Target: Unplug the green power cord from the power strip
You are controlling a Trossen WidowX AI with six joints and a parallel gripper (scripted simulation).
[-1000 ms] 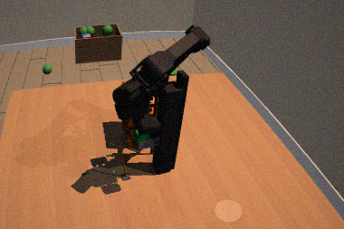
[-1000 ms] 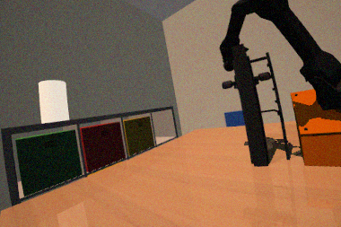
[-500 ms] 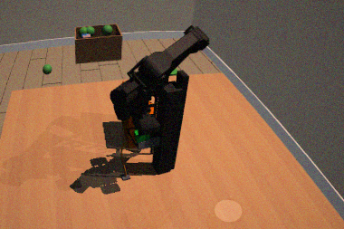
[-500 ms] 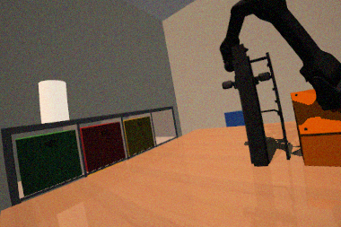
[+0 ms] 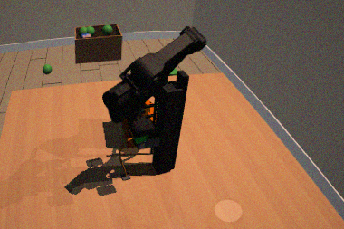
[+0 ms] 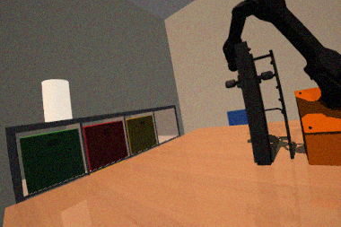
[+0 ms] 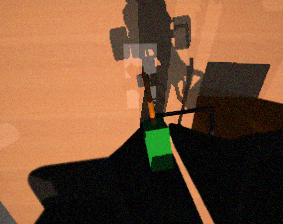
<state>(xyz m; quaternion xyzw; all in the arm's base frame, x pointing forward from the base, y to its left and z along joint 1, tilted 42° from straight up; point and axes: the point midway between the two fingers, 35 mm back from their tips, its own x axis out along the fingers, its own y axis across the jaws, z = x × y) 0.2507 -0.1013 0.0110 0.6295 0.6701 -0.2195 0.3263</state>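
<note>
Right now my gripper tip is 1 cm past the green plug and 4 cm to the right of it.
</note>
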